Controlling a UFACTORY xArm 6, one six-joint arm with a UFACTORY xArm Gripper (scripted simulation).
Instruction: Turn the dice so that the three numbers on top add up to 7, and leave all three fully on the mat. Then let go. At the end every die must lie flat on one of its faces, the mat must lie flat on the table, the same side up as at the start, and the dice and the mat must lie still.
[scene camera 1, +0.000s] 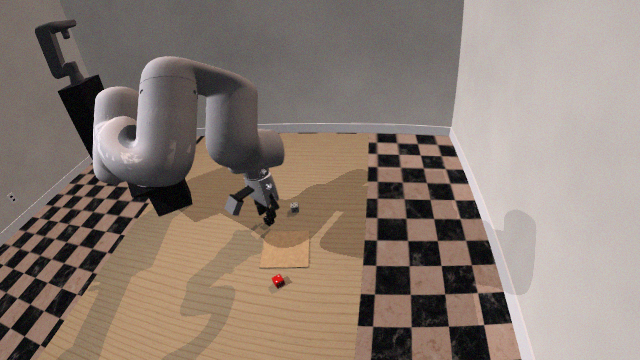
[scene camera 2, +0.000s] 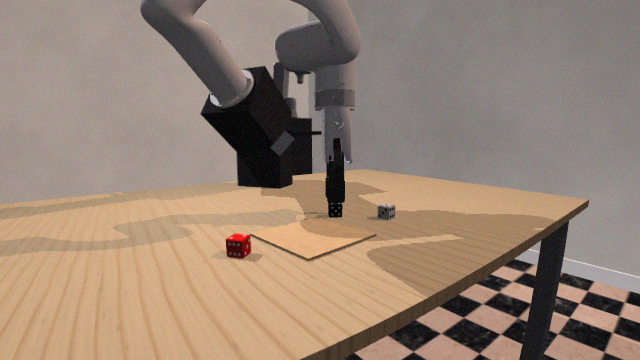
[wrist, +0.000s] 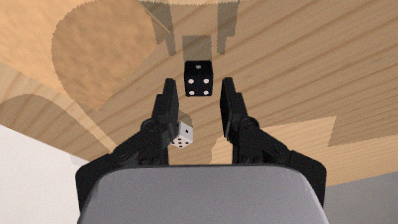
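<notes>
My gripper (scene camera 2: 334, 199) (scene camera 1: 267, 216) (wrist: 199, 91) is visible in these views. Also visible: a tan mat (scene camera 2: 309, 239) (scene camera 1: 287, 249) (wrist: 87, 58), and a black die (wrist: 198, 75).
</notes>
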